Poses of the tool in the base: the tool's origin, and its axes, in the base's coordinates. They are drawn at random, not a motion.
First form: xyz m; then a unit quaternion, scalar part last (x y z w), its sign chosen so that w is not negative.
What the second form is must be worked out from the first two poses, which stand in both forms.
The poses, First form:
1: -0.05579 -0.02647 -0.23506 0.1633 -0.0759 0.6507 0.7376
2: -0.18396 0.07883 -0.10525 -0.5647 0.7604 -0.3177 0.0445
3: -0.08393 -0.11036 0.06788 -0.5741 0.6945 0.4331 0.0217
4: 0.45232 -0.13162 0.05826 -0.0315 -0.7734 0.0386 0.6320
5: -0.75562 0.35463 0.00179 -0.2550 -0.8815 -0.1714 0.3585
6: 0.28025 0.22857 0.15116 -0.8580 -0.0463 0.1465 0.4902
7: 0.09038 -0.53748 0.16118 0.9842 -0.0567 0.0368 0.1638
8: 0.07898 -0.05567 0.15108 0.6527 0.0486 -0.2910 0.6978
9: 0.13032 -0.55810 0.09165 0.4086 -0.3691 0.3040 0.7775
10: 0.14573 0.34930 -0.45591 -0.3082 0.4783 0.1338 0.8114
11: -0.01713 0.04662 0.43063 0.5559 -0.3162 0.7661 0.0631
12: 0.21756 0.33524 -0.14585 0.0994 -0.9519 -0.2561 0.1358
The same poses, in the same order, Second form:
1: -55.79 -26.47 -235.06 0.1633 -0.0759 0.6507 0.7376
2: -183.96 78.83 -105.25 -0.5647 0.7604 -0.3177 0.0445
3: -83.93 -110.36 67.88 -0.5741 0.6945 0.4331 0.0217
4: 452.32 -131.62 58.26 -0.0315 -0.7734 0.0386 0.6320
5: -755.62 354.63 1.79 -0.2550 -0.8815 -0.1714 0.3585
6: 280.25 228.57 151.16 -0.8580 -0.0463 0.1465 0.4902
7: 90.38 -537.48 161.18 0.9842 -0.0567 0.0368 0.1638
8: 78.98 -55.67 151.08 0.6527 0.0486 -0.2910 0.6978
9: 130.32 -558.10 91.65 0.4086 -0.3691 0.3040 0.7775
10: 145.73 349.30 -455.91 -0.3082 0.4783 0.1338 0.8114
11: -17.13 46.62 430.63 0.5559 -0.3162 0.7661 0.0631
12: 217.56 335.24 -145.85 0.0994 -0.9519 -0.2561 0.1358
